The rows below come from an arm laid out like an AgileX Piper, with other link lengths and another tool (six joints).
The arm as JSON. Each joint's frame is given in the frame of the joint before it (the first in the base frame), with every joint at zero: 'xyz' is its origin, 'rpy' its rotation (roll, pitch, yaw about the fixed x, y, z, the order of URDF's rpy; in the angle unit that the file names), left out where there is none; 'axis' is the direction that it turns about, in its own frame. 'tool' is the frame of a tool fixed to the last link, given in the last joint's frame.
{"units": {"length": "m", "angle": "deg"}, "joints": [
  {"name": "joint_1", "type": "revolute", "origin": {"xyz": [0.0, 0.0, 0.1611]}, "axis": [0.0, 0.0, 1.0]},
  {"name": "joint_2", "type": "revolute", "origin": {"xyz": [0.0, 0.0, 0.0], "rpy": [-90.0, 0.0, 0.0]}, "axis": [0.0, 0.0, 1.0]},
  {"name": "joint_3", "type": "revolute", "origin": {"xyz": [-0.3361, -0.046, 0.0]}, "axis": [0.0, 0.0, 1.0]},
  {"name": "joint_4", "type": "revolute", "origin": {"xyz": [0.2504, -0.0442, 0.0], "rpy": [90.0, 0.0, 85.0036]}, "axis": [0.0, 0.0, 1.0]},
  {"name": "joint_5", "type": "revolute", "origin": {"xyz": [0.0, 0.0, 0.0], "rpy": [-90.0, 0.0, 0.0]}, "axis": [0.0, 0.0, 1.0]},
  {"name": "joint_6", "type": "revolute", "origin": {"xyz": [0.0, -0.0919, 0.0], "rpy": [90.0, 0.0, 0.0]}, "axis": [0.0, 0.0, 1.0]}
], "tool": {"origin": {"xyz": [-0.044, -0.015, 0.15], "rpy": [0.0, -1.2, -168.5]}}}
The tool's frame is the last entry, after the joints.
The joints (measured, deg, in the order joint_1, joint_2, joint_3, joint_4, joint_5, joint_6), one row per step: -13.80, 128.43, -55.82, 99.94, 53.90, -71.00; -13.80, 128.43, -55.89, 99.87, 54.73, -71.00; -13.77, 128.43, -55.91, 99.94, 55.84, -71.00; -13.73, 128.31, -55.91, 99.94, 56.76, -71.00; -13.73, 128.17, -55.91, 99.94, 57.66, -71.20; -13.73, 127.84, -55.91, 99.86, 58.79, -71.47; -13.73, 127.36, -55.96, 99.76, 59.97, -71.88; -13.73, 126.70, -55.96, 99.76, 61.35, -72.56; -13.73, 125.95, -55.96, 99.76, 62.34, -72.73; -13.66, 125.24, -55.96, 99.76, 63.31, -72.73; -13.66, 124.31, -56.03, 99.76, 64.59, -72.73; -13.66, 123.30, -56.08, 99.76, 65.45, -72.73; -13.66, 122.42, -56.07, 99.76, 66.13, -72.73
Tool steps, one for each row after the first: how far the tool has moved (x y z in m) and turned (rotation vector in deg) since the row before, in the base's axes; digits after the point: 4 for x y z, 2 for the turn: 0.0002, 0.0024, 0.0028, 0.66, -0.38, 0.38; 0.0002, 0.0033, 0.0036, 0.96, -0.45, 0.38; 0.0001, 0.0029, 0.0039, 0.75, -0.47, 0.39; 0.0002, 0.0025, 0.0042, 0.62, -0.63, 0.43; 0.0002, 0.0032, 0.0066, 0.70, -0.94, 0.62; 0.0005, 0.0032, 0.0083, 0.61, -1.26, 0.72; 0.0006, 0.0035, 0.0107, 0.64, -1.68, 0.82; 0.0005, 0.0023, 0.0098, 0.55, -1.23, 0.47; 0.0001, 0.0029, 0.0093, 0.63, -1.05, 0.48; 0.0003, 0.0029, 0.0125, 0.81, -1.45, 0.56; 0.0003, 0.0019, 0.0117, 0.45, -1.35, 0.39; -0.0002, 0.0015, 0.0097, 0.34, -1.10, 0.32
